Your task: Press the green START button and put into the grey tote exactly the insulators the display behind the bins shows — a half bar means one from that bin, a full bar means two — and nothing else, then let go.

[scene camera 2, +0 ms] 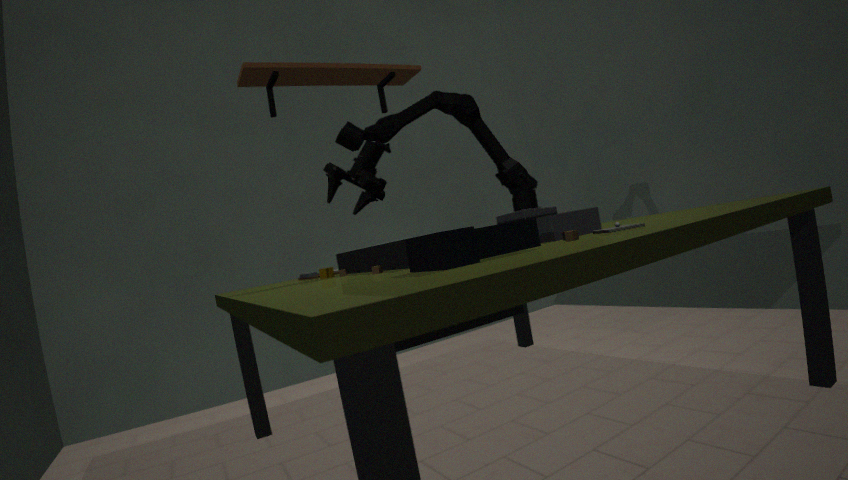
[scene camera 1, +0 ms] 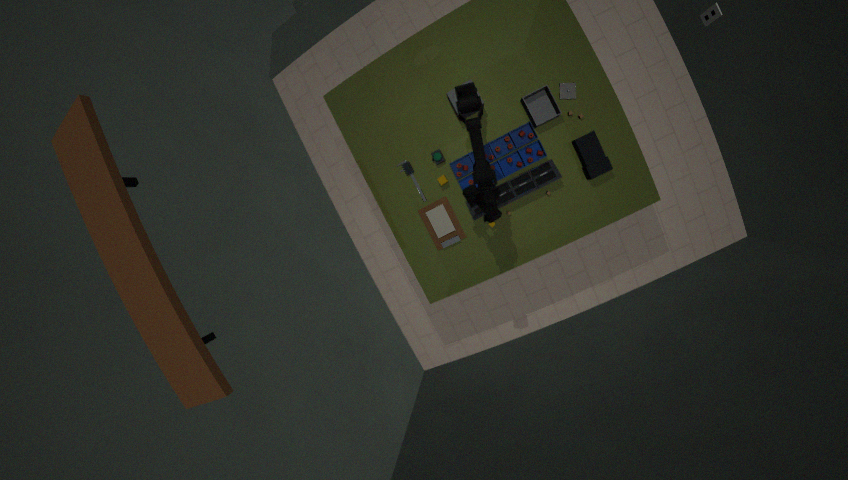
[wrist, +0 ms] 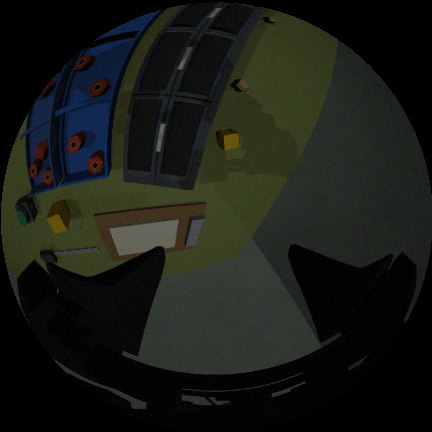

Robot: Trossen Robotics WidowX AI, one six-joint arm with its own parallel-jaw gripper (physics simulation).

One and the same spot on a grey tote: (scene camera 2: pixel 550 228) is (scene camera 1: pixel 559 115).
